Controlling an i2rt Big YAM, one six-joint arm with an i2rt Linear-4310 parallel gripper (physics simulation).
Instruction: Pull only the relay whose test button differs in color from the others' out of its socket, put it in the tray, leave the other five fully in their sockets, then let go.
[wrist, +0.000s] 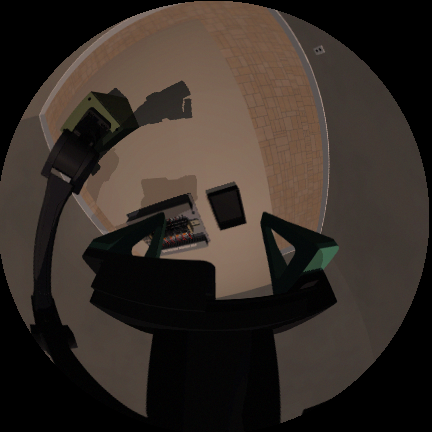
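Where they show: gripper, fingertip midpoint: (212, 217); arm's base, origin of the base link: (88, 129).
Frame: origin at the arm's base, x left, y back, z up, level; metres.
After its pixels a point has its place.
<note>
My gripper (212, 217) @[x 0.225, y -0.259, z 0.213 m] is open, its green fingers wide apart, high above the table. A dark rectangular tray (228, 209) @[x 0.204, y -0.501, z -0.143 m] lies beyond and between the fingertips, near the middle of the view. Left of it stands a grey panel (201, 225) @[x 0.070, y -0.525, z -0.143 m] with a row of small relays (175, 236) @[x -0.024, y -0.479, z -0.078 m] in sockets, with orange and bluish spots on them. The left finger hides the left part of the panel. The relays are too small and dark to count, or to tell which test button differs in color. Nothing is between the fingers.
The robot's green-yellow base block (120, 117) @[x 0.075, y -0.027, z -0.051 m] and black arm links (44, 240) @[x -0.066, y -0.149, z 0.238 m] run down the left side. A dark rail (160, 207) @[x -0.024, y -0.360, z -0.126 m] stands along the panel's far edge. The pale table (225, 145) @[x 0.290, y -0.266, z -0.146 m] borders a brown tiled floor (290, 145). Arm shadows fall on the table.
</note>
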